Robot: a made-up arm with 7 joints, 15 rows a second.
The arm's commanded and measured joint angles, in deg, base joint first. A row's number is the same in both.
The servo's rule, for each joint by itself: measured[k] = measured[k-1] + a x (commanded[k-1-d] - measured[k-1]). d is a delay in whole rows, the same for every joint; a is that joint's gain. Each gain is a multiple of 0.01, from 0.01 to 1. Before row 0 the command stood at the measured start. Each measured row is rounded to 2 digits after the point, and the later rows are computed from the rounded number. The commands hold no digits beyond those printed.
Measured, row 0:
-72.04 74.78 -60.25 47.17 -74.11 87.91 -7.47
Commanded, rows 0 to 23:
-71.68 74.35 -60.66 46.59 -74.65 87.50 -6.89
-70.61 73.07 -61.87 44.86 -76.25 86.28 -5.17
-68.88 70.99 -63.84 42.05 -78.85 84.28 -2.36
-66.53 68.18 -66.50 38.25 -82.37 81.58 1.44
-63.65 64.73 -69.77 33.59 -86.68 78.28 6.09
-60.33 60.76 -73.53 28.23 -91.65 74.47 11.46
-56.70 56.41 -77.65 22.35 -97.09 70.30 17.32
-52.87 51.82 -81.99 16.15 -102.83 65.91 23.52
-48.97 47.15 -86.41 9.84 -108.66 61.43 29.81
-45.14 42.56 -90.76 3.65 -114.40 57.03 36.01
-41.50 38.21 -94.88 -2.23 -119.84 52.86 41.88
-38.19 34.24 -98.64 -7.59 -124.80 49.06 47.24
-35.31 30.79 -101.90 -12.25 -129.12 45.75 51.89
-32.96 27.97 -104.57 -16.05 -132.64 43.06 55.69
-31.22 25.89 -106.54 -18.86 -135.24 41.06 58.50
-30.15 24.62 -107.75 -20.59 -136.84 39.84 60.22
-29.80 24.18 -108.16 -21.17 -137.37 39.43 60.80
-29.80 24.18 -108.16 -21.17 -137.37 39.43 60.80
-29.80 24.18 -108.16 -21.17 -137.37 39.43 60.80
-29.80 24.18 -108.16 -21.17 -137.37 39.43 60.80
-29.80 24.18 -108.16 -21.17 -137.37 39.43 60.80
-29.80 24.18 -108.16 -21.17 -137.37 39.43 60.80
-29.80 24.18 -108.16 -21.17 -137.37 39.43 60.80
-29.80 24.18 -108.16 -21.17 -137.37 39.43 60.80
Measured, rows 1 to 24:
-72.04 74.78 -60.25 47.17 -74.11 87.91 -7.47
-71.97 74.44 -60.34 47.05 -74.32 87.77 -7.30
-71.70 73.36 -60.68 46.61 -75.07 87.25 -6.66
-71.14 71.49 -61.38 45.70 -76.54 86.21 -5.37
-70.22 68.88 -62.51 44.21 -78.81 84.59 -3.33
-68.91 65.60 -64.11 42.09 -81.88 82.38 -0.50
-67.19 61.78 -66.18 39.32 -85.69 79.61 3.09
-65.09 57.54 -68.70 35.93 -90.14 76.35 7.36
-62.65 53.02 -71.62 31.97 -95.09 72.70 12.21
-59.91 48.38 -74.87 27.54 -100.38 68.76 17.49
-56.96 43.78 -78.37 22.76 -105.85 64.65 23.05
-53.87 39.38 -82.00 17.76 -111.31 60.52 28.70
-50.73 35.32 -85.66 12.69 -116.57 56.51 34.26
-47.65 31.74 -89.23 7.70 -121.46 52.74 39.55
-44.71 28.76 -92.60 2.95 -125.82 49.35 44.39
-42.01 26.49 -95.67 -1.41 -129.49 46.45 48.62
-39.64 25.01 -98.33 -5.25 -132.36 44.14 52.10
-37.67 24.35 -100.49 -8.43 -134.31 42.49 54.71
-36.10 24.22 -102.18 -10.98 -135.50 41.42 56.54
-34.84 24.19 -103.50 -13.02 -136.23 40.72 57.82
-33.83 24.18 -104.53 -14.65 -136.67 40.27 58.71
-33.02 24.18 -105.33 -15.95 -136.94 39.98 59.34
-32.38 24.18 -105.95 -16.99 -137.11 39.79 59.78
-31.86 24.18 -106.44 -17.83 -137.21 39.66 60.09
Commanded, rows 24 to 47:
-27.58 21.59 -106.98 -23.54 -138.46 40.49 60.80
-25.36 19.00 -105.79 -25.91 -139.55 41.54 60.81
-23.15 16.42 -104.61 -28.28 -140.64 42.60 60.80
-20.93 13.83 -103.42 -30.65 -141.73 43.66 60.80
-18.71 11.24 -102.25 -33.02 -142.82 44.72 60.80
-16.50 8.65 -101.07 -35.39 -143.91 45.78 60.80
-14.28 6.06 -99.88 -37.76 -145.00 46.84 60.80
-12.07 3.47 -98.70 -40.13 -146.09 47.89 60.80
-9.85 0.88 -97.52 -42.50 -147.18 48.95 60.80
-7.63 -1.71 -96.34 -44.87 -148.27 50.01 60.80
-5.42 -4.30 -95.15 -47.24 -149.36 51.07 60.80
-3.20 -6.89 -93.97 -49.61 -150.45 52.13 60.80
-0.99 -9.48 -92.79 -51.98 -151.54 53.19 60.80
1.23 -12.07 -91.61 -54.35 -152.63 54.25 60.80
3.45 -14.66 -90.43 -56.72 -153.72 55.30 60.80
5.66 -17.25 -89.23 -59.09 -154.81 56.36 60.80
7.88 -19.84 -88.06 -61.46 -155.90 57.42 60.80
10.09 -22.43 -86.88 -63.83 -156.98 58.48 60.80
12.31 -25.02 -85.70 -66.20 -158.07 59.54 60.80
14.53 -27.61 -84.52 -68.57 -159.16 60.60 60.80
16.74 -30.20 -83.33 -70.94 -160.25 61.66 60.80
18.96 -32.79 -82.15 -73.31 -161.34 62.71 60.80
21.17 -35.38 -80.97 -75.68 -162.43 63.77 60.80
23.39 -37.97 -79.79 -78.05 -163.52 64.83 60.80
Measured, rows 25 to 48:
-31.45 24.18 -106.82 -18.50 -137.27 39.58 60.30
-30.68 22.13 -106.86 -19.51 -137.73 39.90 60.45
-29.62 19.66 -106.62 -20.79 -138.44 40.47 60.56
-28.33 17.10 -106.18 -22.29 -139.30 41.22 60.63
-26.85 14.52 -105.57 -23.96 -140.25 42.07 60.68
-25.22 11.93 -104.84 -25.77 -141.25 43.00 60.72
-23.48 9.34 -104.01 -27.69 -142.29 43.97 60.74
-21.64 6.75 -103.10 -29.70 -143.35 44.97 60.76
-19.73 4.16 -102.13 -31.79 -144.42 45.99 60.77
-17.75 1.57 -101.12 -33.93 -145.50 47.03 60.78
-15.73 -1.02 -100.07 -36.12 -146.58 48.07 60.79
-13.67 -3.61 -98.99 -38.34 -147.66 49.12 60.79
-11.58 -6.20 -97.89 -40.59 -148.75 50.17 60.79
-9.46 -8.79 -96.77 -42.87 -149.84 51.23 60.79
-7.32 -11.38 -95.63 -45.17 -150.93 52.29 60.79
-5.17 -13.97 -94.49 -47.48 -152.02 53.34 60.79
-3.00 -16.56 -93.33 -49.80 -153.11 54.40 60.79
-0.82 -19.15 -92.17 -52.13 -154.20 55.46 60.79
1.36 -21.74 -91.01 -54.47 -155.28 56.52 60.79
3.55 -24.33 -89.84 -56.82 -156.37 57.58 60.79
5.75 -26.92 -88.67 -59.17 -157.46 58.64 60.79
7.95 -29.51 -87.50 -61.52 -158.55 59.70 60.79
10.15 -32.10 -86.32 -63.88 -159.64 60.75 60.79
12.35 -34.69 -85.14 -66.24 -160.73 61.81 60.79

